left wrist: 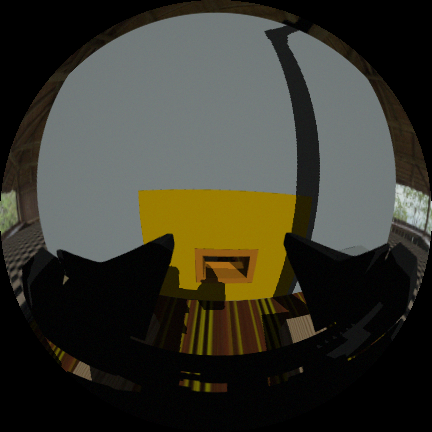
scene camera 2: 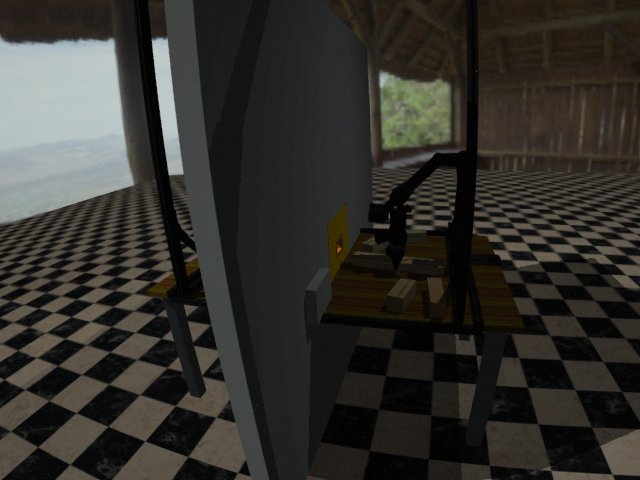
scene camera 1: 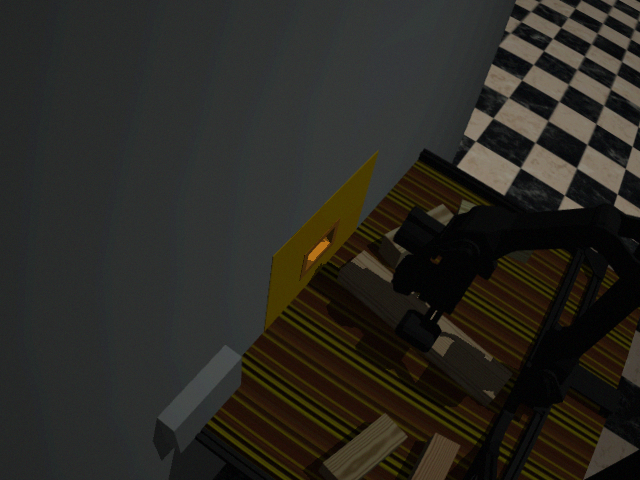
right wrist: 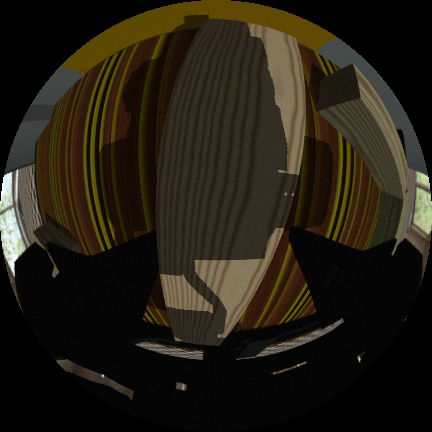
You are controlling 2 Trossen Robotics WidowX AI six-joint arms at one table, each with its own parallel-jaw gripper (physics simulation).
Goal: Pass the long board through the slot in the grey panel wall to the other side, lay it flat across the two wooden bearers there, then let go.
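Frame: origin at the left arm's base, x down, y back, z left, level; metres.
Seen in the pictures: left gripper, fingertip midpoint: [left wrist: 230, 239]; right gripper, fingertip midpoint: [scene camera 2: 396, 264] [right wrist: 230, 232]; right arm's base at its link origin: [scene camera 1: 535, 392] [right wrist: 219, 345].
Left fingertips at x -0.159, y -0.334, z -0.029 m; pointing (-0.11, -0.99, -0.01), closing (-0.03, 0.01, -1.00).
Pixels of each thing's top centre, then the offset from my left fingertips to it. "pt": a spot on its surface instead.
- long board at its top centre: [right wrist: 214, 262] [scene camera 1: 427, 322] [scene camera 2: 397, 259] dx +0.146, dy -0.355, dz +0.022 m
- pale wooden bearer at a spot on its surface: [left wrist: 300, 327] pt dx +0.140, dy +0.013, dz -0.114 m
- grey block at a spot on its surface: [scene camera 1: 201, 390] pt dx +0.078, dy -0.168, dz -0.317 m
The long board [scene camera 1: 369, 286] [scene camera 2: 372, 261] [right wrist: 225, 150] lies flat on the striped table, one end towards the wall. My right gripper [scene camera 1: 410, 303] [right wrist: 230, 232] is open above it, fingers apart across the board's width. My left gripper [left wrist: 230, 239] is open and empty on the other side, facing the grey panel wall [scene camera 1: 155, 155] [scene camera 2: 299, 155] [left wrist: 175, 100]. The slot's orange frame [scene camera 1: 302, 268] [left wrist: 198, 265] sits low in a yellow panel [scene camera 1: 284, 279] [scene camera 2: 338, 222] [left wrist: 175, 215]. In the left wrist view a pale wooden bearer [left wrist: 300, 327] partly shows; the other is mostly hidden behind a finger.
Two short wooden blocks [scene camera 1: 364, 446] [scene camera 1: 436, 457] lie near the long board. Another block [right wrist: 340, 87] lies on its other side, partly behind my right arm in scene camera 1. A grey block [scene camera 1: 201, 390] [scene camera 2: 317, 297] juts from the wall at the table's edge. Shadows darken the scene.
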